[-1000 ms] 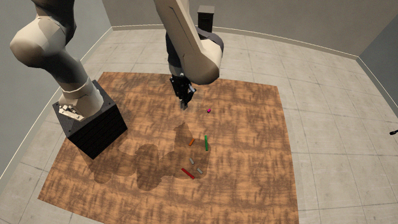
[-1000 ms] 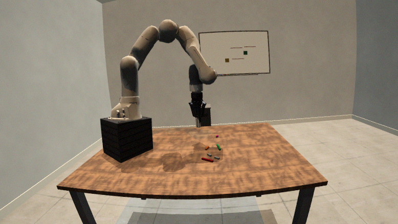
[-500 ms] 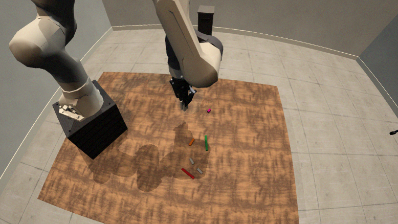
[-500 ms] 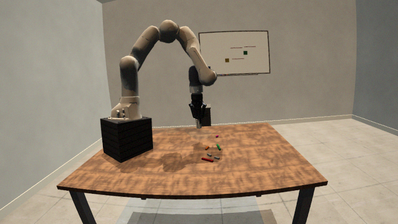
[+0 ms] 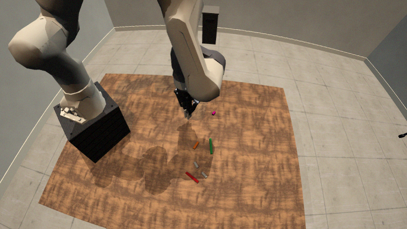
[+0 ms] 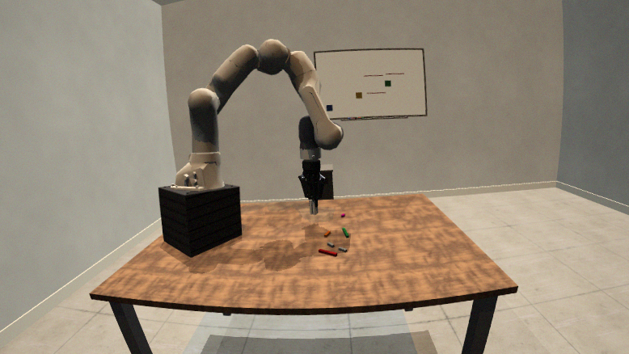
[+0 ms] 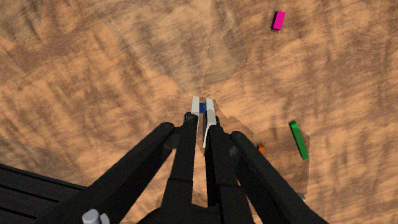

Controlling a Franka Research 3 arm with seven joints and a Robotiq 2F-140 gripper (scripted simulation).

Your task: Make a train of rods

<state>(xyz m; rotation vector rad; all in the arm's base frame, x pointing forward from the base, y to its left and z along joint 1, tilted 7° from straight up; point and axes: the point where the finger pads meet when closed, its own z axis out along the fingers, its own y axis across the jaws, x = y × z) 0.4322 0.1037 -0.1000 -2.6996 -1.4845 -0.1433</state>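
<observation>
The orange rod is 14 cm to the right of my hand, 7 cm below it and 5 cm ahead of it. The rest, counted from my hand: magenta rod: 13 cm ahead, 7 cm below, 6 cm to the left; green rod: 14 cm to the right, 12 cm ahead, 7 cm below; blue rod: 3 cm below.
</observation>
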